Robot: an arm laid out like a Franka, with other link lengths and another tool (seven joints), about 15 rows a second.
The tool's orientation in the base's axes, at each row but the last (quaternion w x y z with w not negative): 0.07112 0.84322 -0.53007 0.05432; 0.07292 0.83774 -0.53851 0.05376; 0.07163 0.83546 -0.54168 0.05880; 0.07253 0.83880 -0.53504 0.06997
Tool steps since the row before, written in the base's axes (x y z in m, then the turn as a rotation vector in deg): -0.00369 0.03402 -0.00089 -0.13 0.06 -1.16; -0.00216 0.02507 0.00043 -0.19 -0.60 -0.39; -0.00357 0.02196 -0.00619 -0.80 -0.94 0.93; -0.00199 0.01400 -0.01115 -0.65 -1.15 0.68
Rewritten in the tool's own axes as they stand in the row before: -0.03189 -0.01129 -0.00522 -0.30 0.02 1.13; -0.02325 -0.00827 -0.00496 0.39 0.39 0.49; -0.02223 -0.00593 0.00198 0.68 1.16 -0.76; -0.01543 -0.00455 0.00809 0.88 1.10 -0.47
